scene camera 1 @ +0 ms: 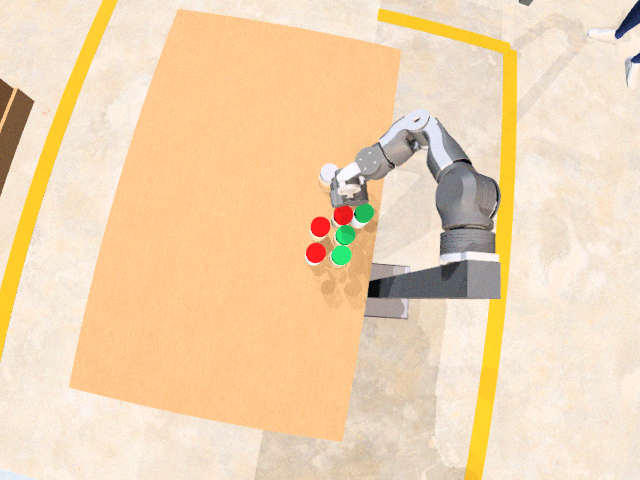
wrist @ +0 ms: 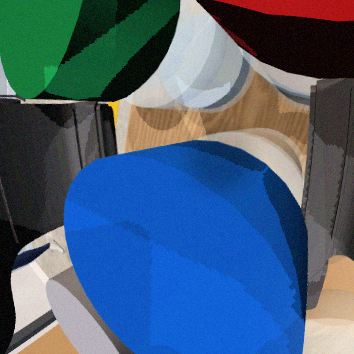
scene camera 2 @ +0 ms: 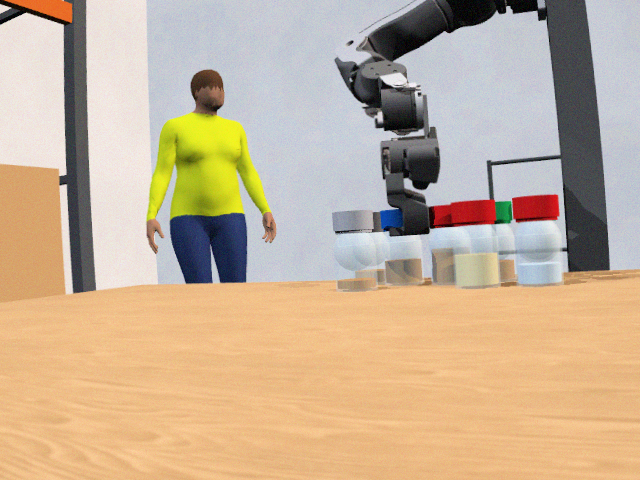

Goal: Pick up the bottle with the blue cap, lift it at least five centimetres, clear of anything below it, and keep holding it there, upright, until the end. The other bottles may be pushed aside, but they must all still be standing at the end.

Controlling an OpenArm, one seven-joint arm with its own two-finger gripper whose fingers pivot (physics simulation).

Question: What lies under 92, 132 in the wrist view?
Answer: My gripper.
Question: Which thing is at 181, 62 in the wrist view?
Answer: A green-capped bottle.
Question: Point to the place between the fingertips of my gripper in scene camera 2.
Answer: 409, 231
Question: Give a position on a green-capped bottle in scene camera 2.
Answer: At 504, 233
